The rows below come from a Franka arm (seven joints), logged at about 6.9 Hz.
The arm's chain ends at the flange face. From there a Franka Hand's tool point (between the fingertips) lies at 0.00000 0.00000 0.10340 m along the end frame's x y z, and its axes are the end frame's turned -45 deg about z.
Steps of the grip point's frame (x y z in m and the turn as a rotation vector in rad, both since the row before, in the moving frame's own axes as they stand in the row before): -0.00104, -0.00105, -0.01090, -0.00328, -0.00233, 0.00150; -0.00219, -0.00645, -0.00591, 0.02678, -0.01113, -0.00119; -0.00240, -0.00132, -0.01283, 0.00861, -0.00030, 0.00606
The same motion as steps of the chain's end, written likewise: -0.00155, -0.00042, -0.01090, -0.00397, 0.00067, 0.00150; -0.00334, -0.00187, -0.00587, 0.01107, -0.02681, -0.00119; -0.00198, 0.00137, -0.01283, 0.00588, -0.00630, 0.00606
